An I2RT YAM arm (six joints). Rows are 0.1 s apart.
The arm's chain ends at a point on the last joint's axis. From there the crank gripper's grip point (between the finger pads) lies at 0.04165 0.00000 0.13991 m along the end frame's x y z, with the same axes.
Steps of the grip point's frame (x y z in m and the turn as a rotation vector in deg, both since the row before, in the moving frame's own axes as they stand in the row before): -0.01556, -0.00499, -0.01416, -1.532, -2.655, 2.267; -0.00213, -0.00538, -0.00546, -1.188, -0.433, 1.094; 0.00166, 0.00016, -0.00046, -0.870, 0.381, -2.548; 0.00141, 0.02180, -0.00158, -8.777, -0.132, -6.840; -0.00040, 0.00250, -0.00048, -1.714, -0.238, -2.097; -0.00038, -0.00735, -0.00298, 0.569, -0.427, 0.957; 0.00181, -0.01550, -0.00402, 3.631, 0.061, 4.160; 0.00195, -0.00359, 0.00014, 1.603, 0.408, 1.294; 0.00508, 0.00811, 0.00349, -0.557, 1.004, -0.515; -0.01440, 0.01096, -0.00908, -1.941, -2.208, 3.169
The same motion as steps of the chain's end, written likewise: -0.00893, -0.01027, -0.01587, -1.532, -2.655, 2.267; -0.00104, -0.00907, -0.00573, -1.188, -0.433, 1.094; 0.00072, -0.00009, -0.00018, -0.870, 0.381, -2.548; 0.00075, 0.00542, -0.00042, -8.777, -0.132, -6.840; 0.00013, -0.00017, -0.00061, -1.714, -0.238, -2.097; 0.00066, -0.00665, -0.00328, 0.569, -0.427, 0.957; 0.00145, -0.00967, -0.00379, 3.631, 0.061, 4.160; 0.00092, -0.00063, 0.00048, 1.603, 0.408, 1.294; 0.00263, 0.00714, 0.00425, -0.557, 1.004, -0.515; -0.00879, 0.00405, -0.01046, -1.941, -2.208, 3.169
